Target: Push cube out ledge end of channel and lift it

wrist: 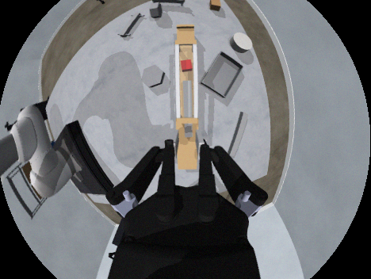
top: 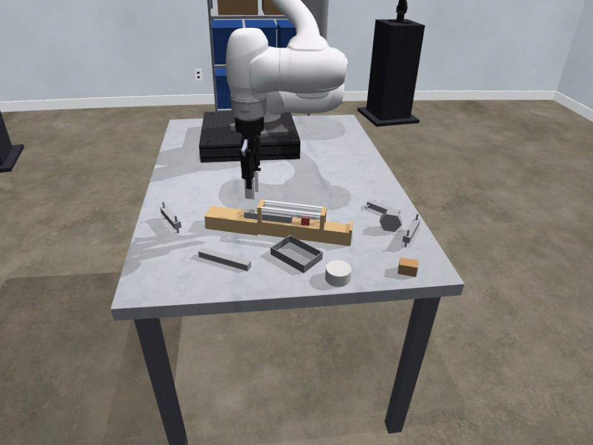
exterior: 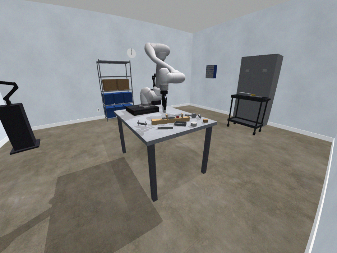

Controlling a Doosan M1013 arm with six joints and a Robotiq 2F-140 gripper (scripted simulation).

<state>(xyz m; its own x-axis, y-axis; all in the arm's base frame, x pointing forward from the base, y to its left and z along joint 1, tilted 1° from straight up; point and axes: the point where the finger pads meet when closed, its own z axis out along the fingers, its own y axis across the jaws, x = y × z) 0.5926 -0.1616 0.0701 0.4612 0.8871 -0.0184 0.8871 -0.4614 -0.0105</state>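
The grey push rod lies 13 cm ahead of my hand, 11 cm to the right of it and 14 cm below it. Round my hand: grey tray: 16 cm ahead, 9 cm to the left, 14 cm below; then tan wooden channel: 5 cm ahead, 10 cm to the left, 10 cm below; then red cube: 7 cm ahead, 14 cm to the left, 9 cm below.
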